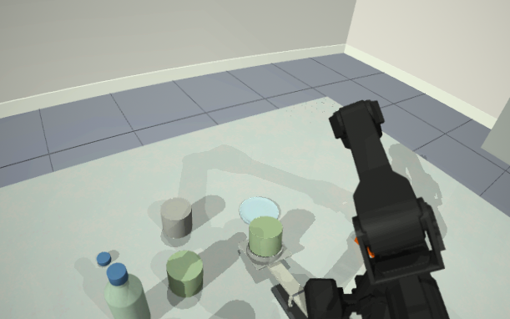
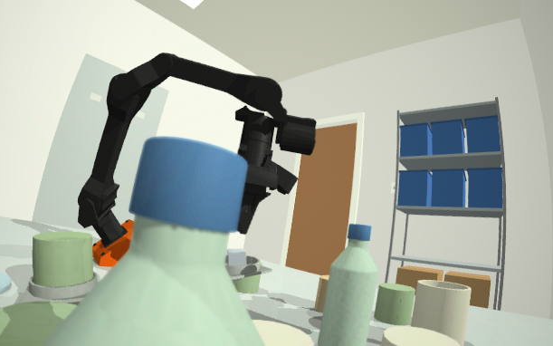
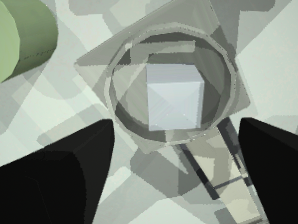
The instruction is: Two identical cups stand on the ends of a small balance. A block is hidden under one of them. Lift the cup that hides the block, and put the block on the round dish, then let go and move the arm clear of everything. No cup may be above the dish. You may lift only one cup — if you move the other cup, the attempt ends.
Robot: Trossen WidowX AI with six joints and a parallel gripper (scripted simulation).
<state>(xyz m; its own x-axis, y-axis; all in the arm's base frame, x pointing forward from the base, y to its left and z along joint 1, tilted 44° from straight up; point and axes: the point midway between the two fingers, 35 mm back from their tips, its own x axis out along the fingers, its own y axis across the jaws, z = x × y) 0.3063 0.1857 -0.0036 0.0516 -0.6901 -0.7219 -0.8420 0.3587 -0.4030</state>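
My gripper tip is 50 mm above the pale grey block. From my gripper tip the other things lie so: grey cup (110 mm ahead, 440 mm to the right, 100 mm below); then blue cap (300 mm ahead, 410 mm to the right, 130 mm below); then pale blue round dish (90 mm behind, 370 mm to the right, 130 mm below).
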